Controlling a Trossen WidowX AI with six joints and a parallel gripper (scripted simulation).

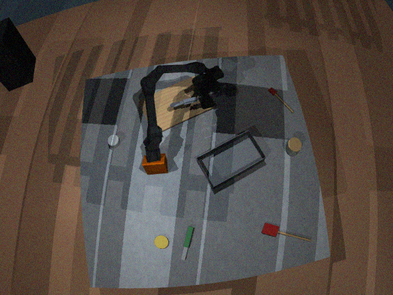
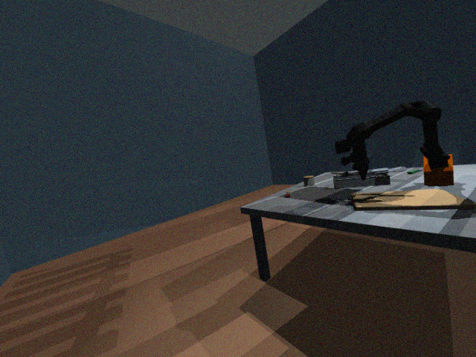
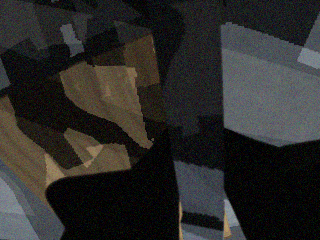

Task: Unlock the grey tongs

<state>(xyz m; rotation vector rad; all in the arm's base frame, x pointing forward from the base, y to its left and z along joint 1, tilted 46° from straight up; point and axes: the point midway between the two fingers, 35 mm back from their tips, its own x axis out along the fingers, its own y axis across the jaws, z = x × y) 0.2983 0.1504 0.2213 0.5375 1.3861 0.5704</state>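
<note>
Now: gripper tip 140 mm past the wooden board, 70 mm to the right of it and 80 mm above it. Round my gripper tip: roasting tin (70 mm ahead, 320 mm to the right, 60 mm below); then yellow disc (360 mm behind, 660 mm to the right, 80 mm below); then white cylinder (510 mm behind, 70 mm to the right, 70 mm below).
</note>
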